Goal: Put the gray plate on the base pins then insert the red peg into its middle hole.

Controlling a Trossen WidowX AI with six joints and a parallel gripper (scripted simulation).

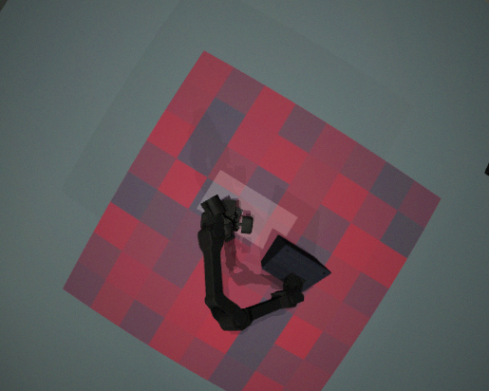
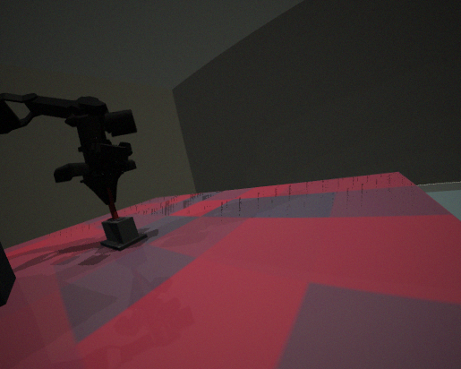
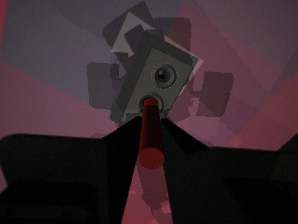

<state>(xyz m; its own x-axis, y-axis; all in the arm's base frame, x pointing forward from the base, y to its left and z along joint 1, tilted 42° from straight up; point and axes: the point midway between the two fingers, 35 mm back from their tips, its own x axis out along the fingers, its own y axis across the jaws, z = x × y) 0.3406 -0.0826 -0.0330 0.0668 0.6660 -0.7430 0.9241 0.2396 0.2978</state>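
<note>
Now: the red peg right at my gripper tip. Also, from my gripper tip: gray plate (50 mm below); then dark base (90 mm below).
</note>
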